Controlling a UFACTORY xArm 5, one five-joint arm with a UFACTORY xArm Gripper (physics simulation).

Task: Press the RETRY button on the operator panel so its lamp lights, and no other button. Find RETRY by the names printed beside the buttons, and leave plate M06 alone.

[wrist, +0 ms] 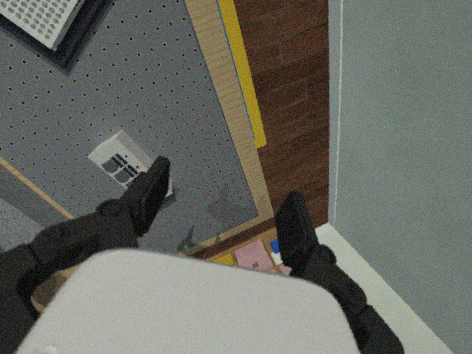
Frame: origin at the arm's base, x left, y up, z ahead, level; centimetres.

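Where they show: gripper, fingertip midpoint: (228,189).
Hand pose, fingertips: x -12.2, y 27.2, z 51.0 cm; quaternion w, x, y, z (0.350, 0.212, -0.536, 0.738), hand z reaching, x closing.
Each offset is from my fingertips to the top centre of the thing. "spot": to the spot under its first point. Level surfaces: height alone.
The operator panel @(dx -5.0, dy -26.7, dz -18.3 cm) (107,145), a small pale wedge-shaped box, stands on the grey perforated board left of centre in the wrist view. Two dark round buttons show on its sloped face, with black name labels and small dark dots beside them. The print is too blurred to read, so I cannot tell which is RETRY. No lit lamp shows. My gripper (228,189) is open and empty, above the board's corner and to the right of the panel. Its left finger covers the panel's lower right part. No plate marked M06 can be made out.
A white plate with rows of round holes @(spot: dx +21.5, dy -29.9, dz -11.9 cm) (44,22) lies in a dark tray @(spot: dx +16.7, dy -31.1, dz -13.8 cm) (66,61) at the top left. The grey board @(dy -32.2 cm) (150,90) has a wooden rim @(spot: dx +0.2, dy -33.5, dz +7.9 cm) (220,85). A yellow strip (245,75) runs beside it. Pink pieces (252,254) lie below; a pale wall (405,125) stands right.
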